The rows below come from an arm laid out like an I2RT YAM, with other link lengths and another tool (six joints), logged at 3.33 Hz.
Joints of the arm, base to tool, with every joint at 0 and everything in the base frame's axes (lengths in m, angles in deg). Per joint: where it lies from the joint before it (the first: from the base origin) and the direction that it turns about. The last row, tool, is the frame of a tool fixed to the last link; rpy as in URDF.
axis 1: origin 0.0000 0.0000 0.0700 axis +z
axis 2: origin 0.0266 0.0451 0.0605 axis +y
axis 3: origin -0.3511 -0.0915 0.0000 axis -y
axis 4: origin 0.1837 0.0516 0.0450 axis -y
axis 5: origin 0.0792 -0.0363 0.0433 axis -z
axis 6: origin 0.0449 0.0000 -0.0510 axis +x
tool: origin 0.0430 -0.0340 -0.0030 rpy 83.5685 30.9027 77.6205
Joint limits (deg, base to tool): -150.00..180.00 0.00..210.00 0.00..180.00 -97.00..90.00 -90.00..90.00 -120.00..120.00
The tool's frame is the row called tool.
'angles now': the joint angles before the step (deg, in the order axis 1, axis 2, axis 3, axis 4, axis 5, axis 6). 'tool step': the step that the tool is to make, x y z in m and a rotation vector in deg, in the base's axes. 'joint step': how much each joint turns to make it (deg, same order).
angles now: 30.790 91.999 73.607 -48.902 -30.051 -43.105
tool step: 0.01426 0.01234 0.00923 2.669 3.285 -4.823
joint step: 0.569 2.392 5.085 -0.229 -1.454 7.618
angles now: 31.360 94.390 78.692 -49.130 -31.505 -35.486
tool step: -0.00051 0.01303 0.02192 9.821 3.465 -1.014
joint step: -0.058 -0.787 2.659 2.805 -8.531 6.986
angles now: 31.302 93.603 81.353 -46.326 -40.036 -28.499
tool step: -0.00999 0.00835 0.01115 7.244 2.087 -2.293
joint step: 1.413 -3.082 -3.709 9.211 -3.734 9.730
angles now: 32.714 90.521 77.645 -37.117 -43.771 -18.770
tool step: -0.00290 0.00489 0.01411 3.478 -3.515 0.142
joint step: 0.992 -1.915 -1.017 5.189 -0.140 1.792
